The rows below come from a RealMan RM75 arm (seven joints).
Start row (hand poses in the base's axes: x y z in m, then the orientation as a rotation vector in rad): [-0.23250, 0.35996, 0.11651, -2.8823, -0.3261, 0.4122]
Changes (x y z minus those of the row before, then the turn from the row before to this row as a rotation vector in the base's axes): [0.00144, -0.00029, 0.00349, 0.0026, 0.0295, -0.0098]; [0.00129, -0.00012, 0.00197, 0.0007, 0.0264, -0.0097]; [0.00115, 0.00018, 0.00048, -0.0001, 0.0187, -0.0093]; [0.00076, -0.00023, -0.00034, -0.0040, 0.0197, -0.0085]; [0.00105, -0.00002, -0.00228, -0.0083, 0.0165, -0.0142]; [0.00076, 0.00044, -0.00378, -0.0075, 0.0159, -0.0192]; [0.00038, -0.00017, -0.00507, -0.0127, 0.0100, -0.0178]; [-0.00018, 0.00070, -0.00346, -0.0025, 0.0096, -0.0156]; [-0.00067, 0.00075, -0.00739, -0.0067, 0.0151, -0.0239]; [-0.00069, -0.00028, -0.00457, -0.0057, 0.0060, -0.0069]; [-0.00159, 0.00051, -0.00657, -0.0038, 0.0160, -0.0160]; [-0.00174, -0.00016, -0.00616, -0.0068, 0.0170, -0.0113]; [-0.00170, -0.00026, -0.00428, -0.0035, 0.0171, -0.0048]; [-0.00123, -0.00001, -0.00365, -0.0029, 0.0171, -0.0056]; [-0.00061, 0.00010, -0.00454, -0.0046, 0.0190, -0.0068]
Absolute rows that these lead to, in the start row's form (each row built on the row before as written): [-0.23106, 0.35967, 0.12000, -2.8711, -0.3072, 0.4518]; [-0.22977, 0.35955, 0.12197, -2.8622, -0.2888, 0.4873]; [-0.22862, 0.35973, 0.12245, -2.8562, -0.2721, 0.5120]; [-0.22786, 0.35950, 0.12211, -2.8533, -0.2557, 0.5393]; [-0.22681, 0.35948, 0.11983, -2.8552, -0.2307, 0.5622]; [-0.22605, 0.35992, 0.11605, -2.8559, -0.1987, 0.5830]; [-0.22567, 0.35975, 0.11098, -2.8633, -0.1683, 0.5970]; [-0.22585, 0.36045, 0.10752, -2.8610, -0.1437, 0.6083]; [-0.22652, 0.36120, 0.10013, -2.8596, -0.1051, 0.6267]; [-0.22721, 0.36092, 0.09556, -2.8621, -0.0926, 0.6352]; [-0.22880, 0.36143, 0.08899, -2.8579, -0.0660, 0.6557]; [-0.23054, 0.36127, 0.08283, -2.8567, -0.0451, 0.6792]; [-0.23224, 0.36101, 0.07855, -2.8531, -0.0345, 0.7034]; [-0.23347, 0.36100, 0.07490, -2.8486, -0.0229, 0.7272]; [-0.23408, 0.36110, 0.07036, -2.8445, -0.0087, 0.7538]
